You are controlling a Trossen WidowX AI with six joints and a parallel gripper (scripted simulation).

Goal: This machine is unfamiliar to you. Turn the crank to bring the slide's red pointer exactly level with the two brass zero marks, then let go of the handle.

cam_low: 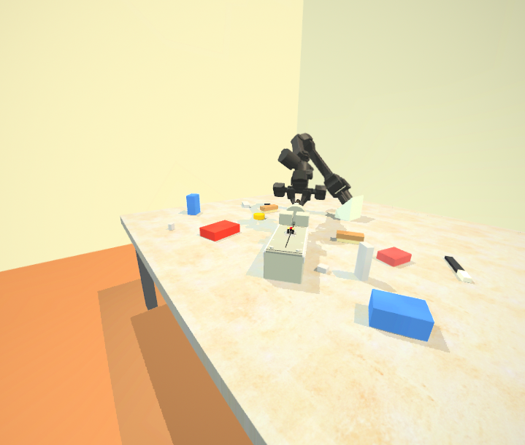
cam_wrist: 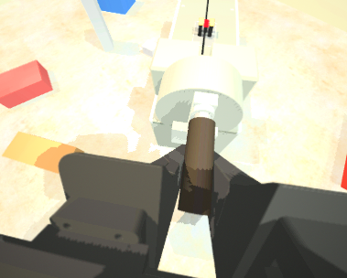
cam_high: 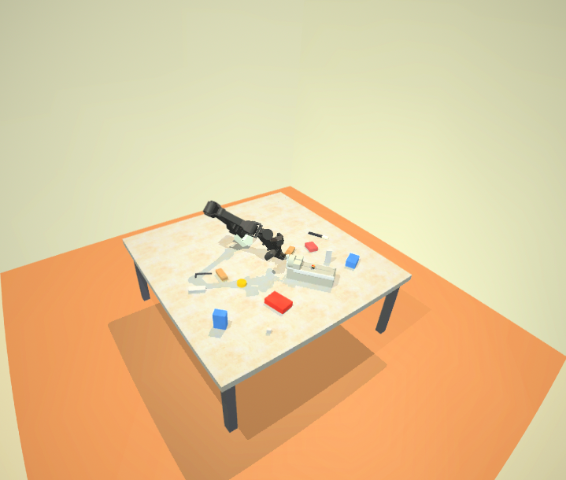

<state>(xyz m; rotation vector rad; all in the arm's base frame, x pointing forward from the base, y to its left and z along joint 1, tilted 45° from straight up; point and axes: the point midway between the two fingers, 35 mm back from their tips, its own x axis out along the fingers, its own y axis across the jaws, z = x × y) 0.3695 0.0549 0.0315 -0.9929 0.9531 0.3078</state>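
My gripper tip is 1 cm below the crank. Round my gripper tip: brown crank handle (3 cm above, 1 cm to the right, 1 cm behind); red pointer (13 cm ahead, 10 cm to the left, 1 cm below); yellow disc (25 cm to the right, 8 cm below, 3 cm behind).
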